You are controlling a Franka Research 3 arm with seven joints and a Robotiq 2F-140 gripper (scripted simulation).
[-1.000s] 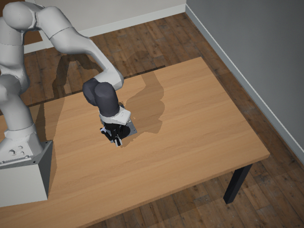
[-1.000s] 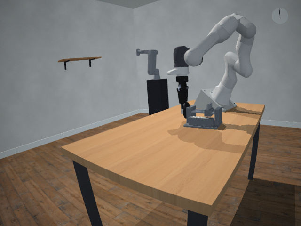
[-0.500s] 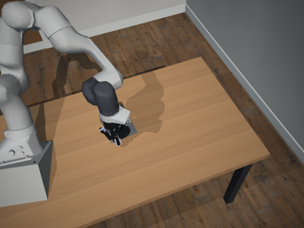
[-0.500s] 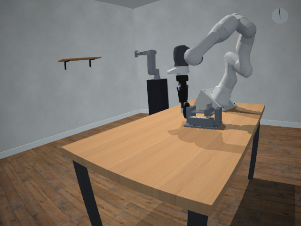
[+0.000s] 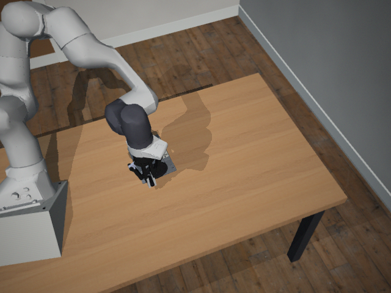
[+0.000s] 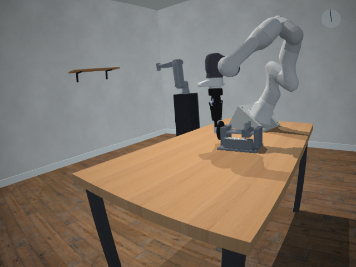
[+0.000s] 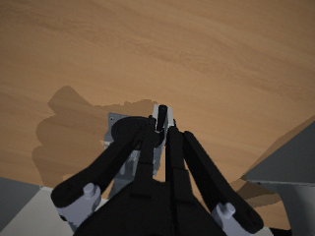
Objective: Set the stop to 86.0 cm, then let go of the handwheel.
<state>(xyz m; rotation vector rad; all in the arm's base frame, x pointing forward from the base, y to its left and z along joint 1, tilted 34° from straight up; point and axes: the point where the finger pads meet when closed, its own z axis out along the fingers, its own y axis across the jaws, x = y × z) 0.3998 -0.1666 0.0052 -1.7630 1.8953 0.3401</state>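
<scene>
Now: the black handwheel 2 cm to the left of my hand, 2 cm below it and 1 cm ahead of it. Also, from my hand: sliding stop block: 18 cm to the left, 5 cm ahead.
</scene>
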